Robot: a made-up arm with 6 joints.
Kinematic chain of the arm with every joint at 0, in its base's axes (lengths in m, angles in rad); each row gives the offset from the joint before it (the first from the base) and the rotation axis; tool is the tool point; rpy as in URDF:
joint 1: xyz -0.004 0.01 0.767 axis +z
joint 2: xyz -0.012 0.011 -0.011 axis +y
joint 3: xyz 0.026 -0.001 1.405 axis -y
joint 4: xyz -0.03 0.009 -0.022 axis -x
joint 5: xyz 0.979 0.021 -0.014 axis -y
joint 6: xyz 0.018 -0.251 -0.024 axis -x
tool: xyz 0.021 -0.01 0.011 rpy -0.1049 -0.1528 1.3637
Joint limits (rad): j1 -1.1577..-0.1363 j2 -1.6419..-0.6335 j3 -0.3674..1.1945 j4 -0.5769..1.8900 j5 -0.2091..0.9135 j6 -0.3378..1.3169
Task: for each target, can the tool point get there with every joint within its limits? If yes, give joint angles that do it. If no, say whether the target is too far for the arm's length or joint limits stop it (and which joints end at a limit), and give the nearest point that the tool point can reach.
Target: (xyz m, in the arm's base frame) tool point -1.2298 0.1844 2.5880
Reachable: yes | joints -0.2967 -0.9385 0.6501 0.3983 0.8271 0.6035
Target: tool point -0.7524 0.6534 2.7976
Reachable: yes | joints -0.9223 -0.7423 0.8345 0.2475 0.1196 0.7856
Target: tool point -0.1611 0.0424 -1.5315
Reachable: no: joint limits stop it (at a limit: joint 2, joint 3, joint 4, joint 5, joint 6) | nearest point -0.9474 0.2046 1.5683 | short by 3.202 m
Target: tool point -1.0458 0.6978 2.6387
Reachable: yes | joints -0.6154 -0.9086 0.6056 1.3468 0.3796 0.7776
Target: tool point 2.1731 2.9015 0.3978
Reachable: no: too far | nearest point -0.8775 2.2597 0.7868 | short by 3.142 m
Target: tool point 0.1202 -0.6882 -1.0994
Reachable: no: joint limits stop it (at a limit: joint 1, joint 2, joint 3, joint 4, joint 5, joint 6) | nearest point -0.9667 -0.0232 1.5683 | short by 2.956 m
